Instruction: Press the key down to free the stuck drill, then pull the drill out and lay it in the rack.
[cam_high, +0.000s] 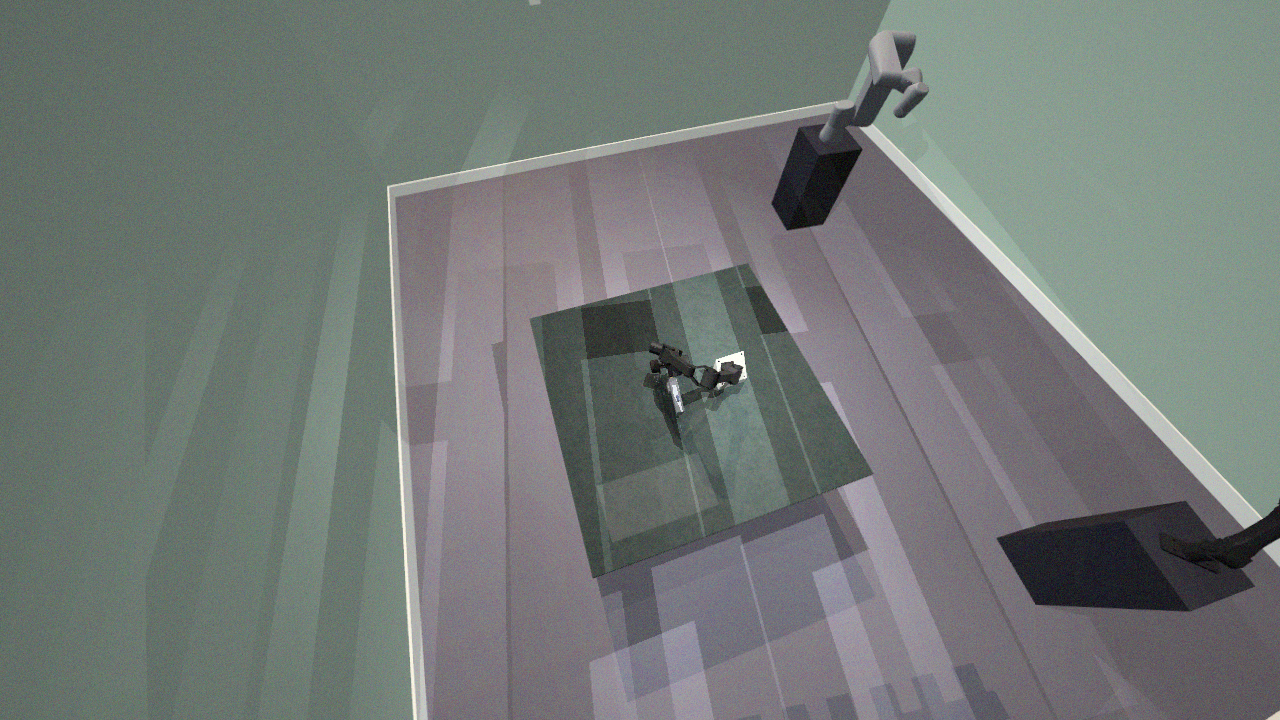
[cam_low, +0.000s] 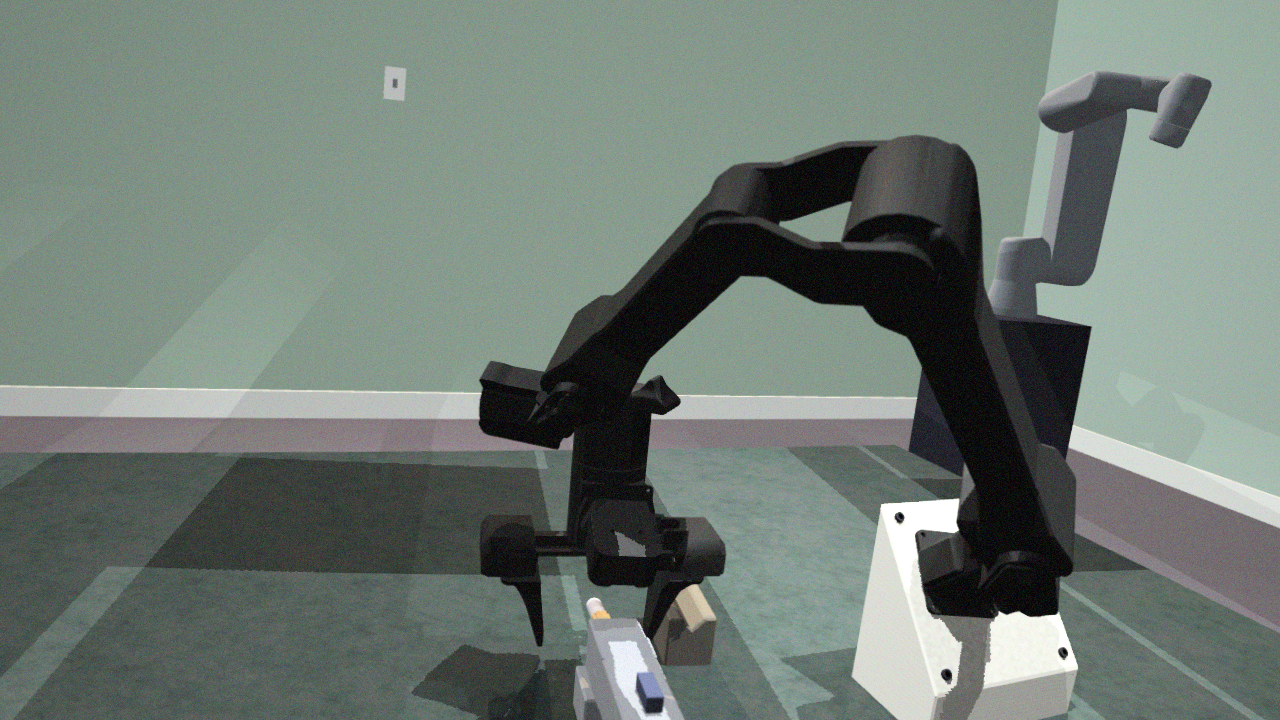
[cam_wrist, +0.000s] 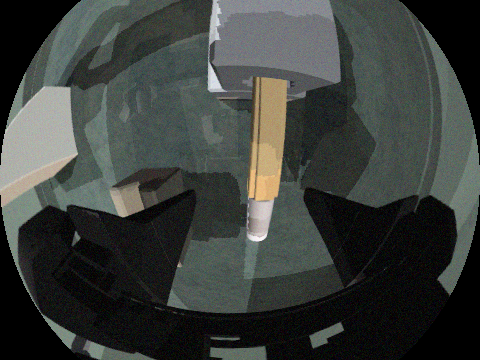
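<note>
The drill lies 50 mm to the left of my gripper tip and 40 mm above it. From my gripper tip the other things lie so: grey housing (10 mm ahead, 150 mm to the left, 40 mm above); blue key (10 mm ahead, 180 mm to the left, 40 mm above).
</note>
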